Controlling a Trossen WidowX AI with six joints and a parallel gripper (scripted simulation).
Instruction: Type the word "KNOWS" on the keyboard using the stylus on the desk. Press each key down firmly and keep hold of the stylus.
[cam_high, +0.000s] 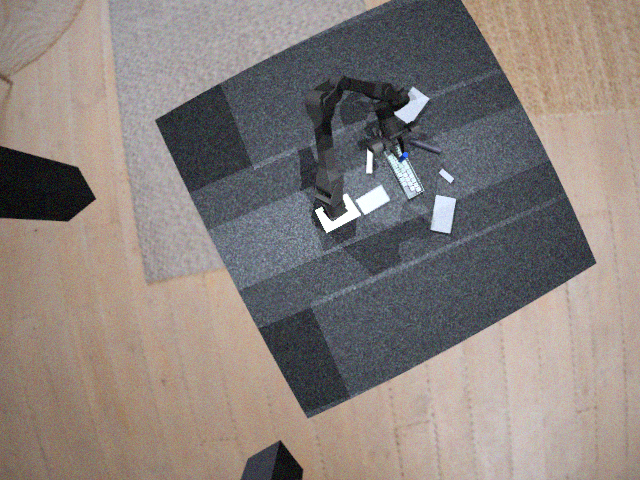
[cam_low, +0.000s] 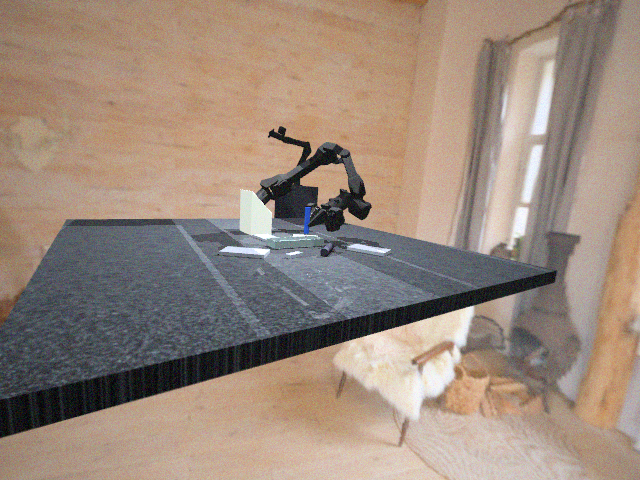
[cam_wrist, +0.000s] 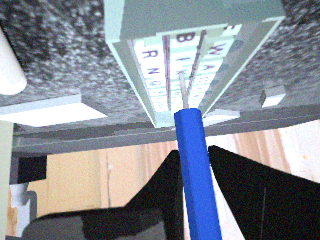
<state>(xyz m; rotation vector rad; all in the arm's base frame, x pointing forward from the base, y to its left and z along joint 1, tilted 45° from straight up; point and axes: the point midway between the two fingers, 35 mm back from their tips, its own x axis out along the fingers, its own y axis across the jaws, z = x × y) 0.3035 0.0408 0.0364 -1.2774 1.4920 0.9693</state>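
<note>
My gripper tip is 8 cm past the white stick, 6 cm to the right of it and 6 cm above it. Also, from my gripper tip: thin white tip: 5 cm below; then dark cylinder: 12 cm ahead, 6 cm below; then blue stylus: 1 cm below.
</note>
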